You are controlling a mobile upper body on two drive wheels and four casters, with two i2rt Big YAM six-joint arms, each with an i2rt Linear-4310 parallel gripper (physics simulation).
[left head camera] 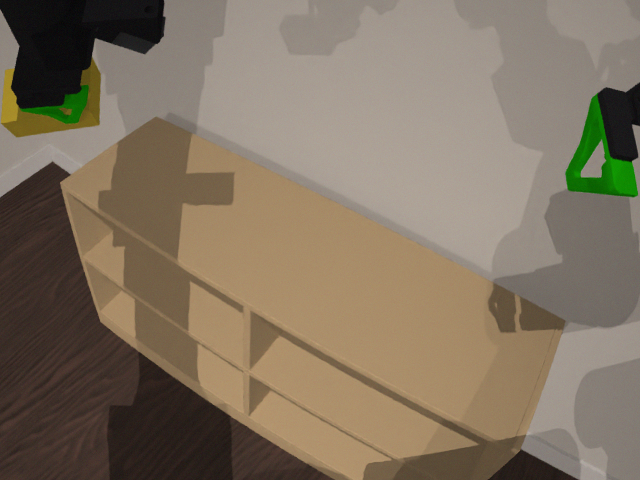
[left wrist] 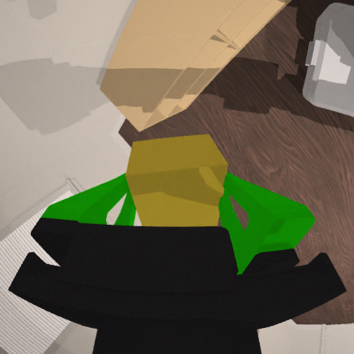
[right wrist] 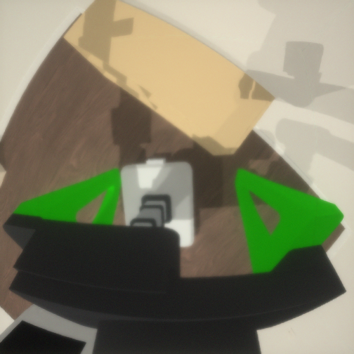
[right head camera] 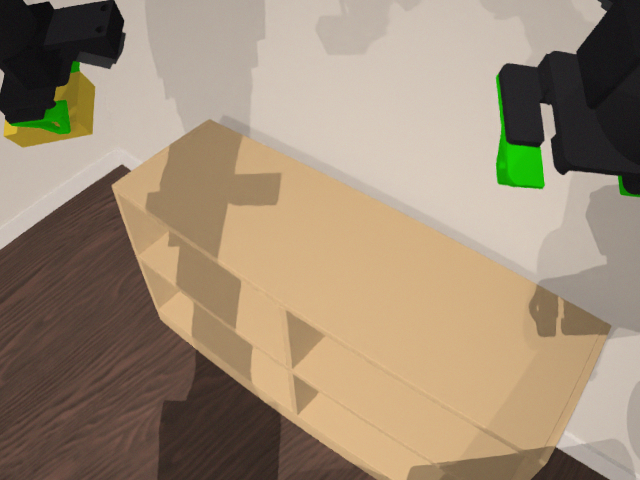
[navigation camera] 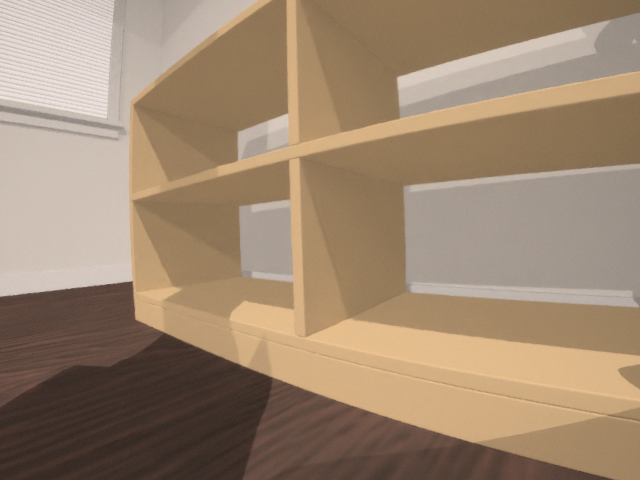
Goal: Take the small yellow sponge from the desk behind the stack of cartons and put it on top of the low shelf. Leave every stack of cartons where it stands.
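Frame: origin at the left arm's base, x ahead, y left, z up, level; metres.
Seen in the pictures: left gripper, fingertip midpoint: (left head camera: 75,95) (right head camera: 69,108); right gripper, fingertip midpoint: (left head camera: 614,187) (right head camera: 563,180).
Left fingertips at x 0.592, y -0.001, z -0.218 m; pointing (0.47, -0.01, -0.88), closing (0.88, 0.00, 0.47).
Observation:
A point is followed by its place in that frame.
The yellow sponge (left head camera: 31,125) {x 0.563, y 0.045, z -0.232 m} (right head camera: 80,113) {x 0.571, y -0.025, z -0.213 m} (left wrist: 175,160) is a block held between the green fingers of my left gripper (left head camera: 56,100) {x 0.592, y -0.001, z -0.218 m} (right head camera: 64,95) {x 0.592, y -0.001, z -0.218 m} (left wrist: 177,174), which is shut on it. In both head views they are at the upper left, beyond the shelf's left end in the picture. My right gripper (right head camera: 576,178) {x 0.345, y -0.448, z -0.137 m} (right wrist: 177,175) is open and empty, at the upper right in the head views. The low shelf (left head camera: 336,248) {x 0.895, y -0.415, z -0.800 m} (right head camera: 372,242) {x 0.914, y -0.406, z -0.800 m} (left wrist: 150,50) (right wrist: 190,75) (navigation camera: 298,242) {x 0.754, y -0.213, z -1.199 m} is light wood with open compartments; shadows fall on its top. The cartons and desk do not show.
A pale wall (left head camera: 361,93) {x 1.094, y -0.466, z -0.523 m} (right head camera: 403,103) {x 1.083, y -0.478, z -0.547 m} stands behind the shelf. Dark wood floor (left head camera: 41,289) {x 1.291, y 0.504, z -1.410 m} (right head camera: 62,310) {x 1.182, y 0.661, z -1.410 m} (navigation camera: 77,330) {x 1.043, y 0.359, z -1.410 m} lies in front of it. A window blind (navigation camera: 56,56) {x 1.652, y 0.959, z -0.292 m} is at the left in the navigation view. Part of a pale grey box-shaped body (left wrist: 340,60) (right wrist: 132,185) shows in the wrist views.

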